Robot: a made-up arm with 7 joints. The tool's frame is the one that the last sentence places.
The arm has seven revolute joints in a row. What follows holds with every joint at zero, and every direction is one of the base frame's.
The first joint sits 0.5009 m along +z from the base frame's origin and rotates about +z.
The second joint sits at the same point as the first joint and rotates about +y.
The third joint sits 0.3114 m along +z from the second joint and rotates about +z.
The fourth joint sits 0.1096 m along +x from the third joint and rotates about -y.
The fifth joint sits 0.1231 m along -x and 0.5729 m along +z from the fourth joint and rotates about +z.
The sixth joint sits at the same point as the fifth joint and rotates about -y.
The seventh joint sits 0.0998 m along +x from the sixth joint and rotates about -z.
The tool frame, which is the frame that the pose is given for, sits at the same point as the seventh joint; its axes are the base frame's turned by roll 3.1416, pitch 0 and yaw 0 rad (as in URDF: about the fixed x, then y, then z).
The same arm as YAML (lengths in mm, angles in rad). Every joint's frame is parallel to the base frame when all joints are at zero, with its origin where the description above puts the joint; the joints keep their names.
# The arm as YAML. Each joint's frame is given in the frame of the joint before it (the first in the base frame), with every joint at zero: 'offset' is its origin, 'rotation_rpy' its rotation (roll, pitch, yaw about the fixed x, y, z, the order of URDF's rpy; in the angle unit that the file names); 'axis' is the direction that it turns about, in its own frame. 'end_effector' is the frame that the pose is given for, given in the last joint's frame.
length_unit: mm
angle_unit: rad
chain:
  - id: joint 1
    offset: [0.0, 0.0, 500.9]
    rotation_rpy: [0.0, 0.0, 0.0]
    axis: "+z"
  - id: joint 2
    offset: [0.0, 0.0, 0.0]
    rotation_rpy: [0.0, 0.0, 0.0]
    axis: "+y"
  - id: joint 3
    offset: [0.0, 0.0, 311.4]
    rotation_rpy: [0.0, 0.0, 0.0]
    axis: "+z"
  - id: joint 4
    offset: [109.6, 0.0, 0.0]
    rotation_rpy: [0.0, 0.0, 0.0]
    axis: "-y"
  - id: joint 5
    offset: [-123.1, 0.0, 572.9]
    rotation_rpy: [0.0, 0.0, 0.0]
    axis: "+z"
  - id: joint 6
    offset: [0.0, 0.0, 0.0]
    rotation_rpy: [0.0, 0.0, 0.0]
    axis: "-y"
  - id: joint 7
    offset: [99.8, 0.0, 0.0]
    rotation_rpy: [0.0, 0.0, 0.0]
    axis: "-z"
end_effector:
  offset: [0.0, 0.0, 0.0]
  rotation_rpy: [-3.1416, 0.0, 0.0]

